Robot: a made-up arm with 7 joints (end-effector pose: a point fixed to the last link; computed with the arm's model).
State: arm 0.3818 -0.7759 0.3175 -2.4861 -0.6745 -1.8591 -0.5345
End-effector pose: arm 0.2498 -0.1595 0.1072 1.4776 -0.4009 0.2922
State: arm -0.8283 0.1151 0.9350 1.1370 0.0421 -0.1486 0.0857
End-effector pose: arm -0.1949 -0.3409 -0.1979 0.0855 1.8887 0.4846
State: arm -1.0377 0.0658 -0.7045 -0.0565 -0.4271 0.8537 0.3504
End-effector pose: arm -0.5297 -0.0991 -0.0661 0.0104 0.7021 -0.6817
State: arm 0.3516 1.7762 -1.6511 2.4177 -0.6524 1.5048 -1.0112
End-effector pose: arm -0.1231 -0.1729 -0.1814 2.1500 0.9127 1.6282
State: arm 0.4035 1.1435 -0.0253 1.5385 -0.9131 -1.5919 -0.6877
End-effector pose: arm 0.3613 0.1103 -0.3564 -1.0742 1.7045 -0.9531
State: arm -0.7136 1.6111 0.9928 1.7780 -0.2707 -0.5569 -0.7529
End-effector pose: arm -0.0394 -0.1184 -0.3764 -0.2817 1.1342 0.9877
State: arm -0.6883 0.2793 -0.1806 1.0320 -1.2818 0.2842 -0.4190
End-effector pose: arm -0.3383 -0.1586 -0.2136 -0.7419 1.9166 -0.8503
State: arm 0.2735 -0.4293 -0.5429 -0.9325 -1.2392 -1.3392 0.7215
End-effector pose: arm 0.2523 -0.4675 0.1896 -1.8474 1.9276 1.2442
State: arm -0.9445 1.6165 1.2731 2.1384 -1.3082 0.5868 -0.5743
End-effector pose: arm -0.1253 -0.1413 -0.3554 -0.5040 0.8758 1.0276
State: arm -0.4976 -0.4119 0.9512 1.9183 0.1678 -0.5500 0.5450
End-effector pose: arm 0.0295 -0.2529 -0.1461 -0.9998 2.0887 -0.6432
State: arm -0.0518 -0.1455 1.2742 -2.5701 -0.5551 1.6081 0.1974
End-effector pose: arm 0.6129 -0.0329 -0.0940 0.3251 -2.7813 0.7077
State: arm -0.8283 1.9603 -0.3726 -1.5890 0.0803 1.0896 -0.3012
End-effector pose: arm -0.2223 0.1469 -0.4888 -0.1935 -0.4667 -1.0577
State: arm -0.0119 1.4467 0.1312 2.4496 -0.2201 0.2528 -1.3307
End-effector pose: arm 0.3590 -0.1690 -0.5502 -0.4239 0.5187 2.3575
